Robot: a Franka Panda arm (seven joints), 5 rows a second.
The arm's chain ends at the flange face. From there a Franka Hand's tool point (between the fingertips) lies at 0.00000 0.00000 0.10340 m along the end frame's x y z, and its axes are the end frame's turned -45 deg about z.
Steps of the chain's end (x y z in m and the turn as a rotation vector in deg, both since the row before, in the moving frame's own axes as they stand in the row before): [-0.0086 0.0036 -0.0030 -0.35 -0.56 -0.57]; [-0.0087 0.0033 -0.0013 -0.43 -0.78 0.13]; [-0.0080 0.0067 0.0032 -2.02 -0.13 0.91]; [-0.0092 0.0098 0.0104 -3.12 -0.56 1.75]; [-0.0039 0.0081 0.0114 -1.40 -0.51 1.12]
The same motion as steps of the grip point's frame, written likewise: [-0.0098 -0.0038 -0.0030 0.15 -0.64 -0.57]; [-0.0100 -0.0043 -0.0013 0.25 -0.86 0.13]; [-0.0132 0.0015 0.0031 -1.34 -1.52 0.91]; [-0.0182 0.0036 0.0102 -1.81 -2.60 1.75]; [-0.0109 0.0041 0.0114 -0.63 -1.35 1.12]
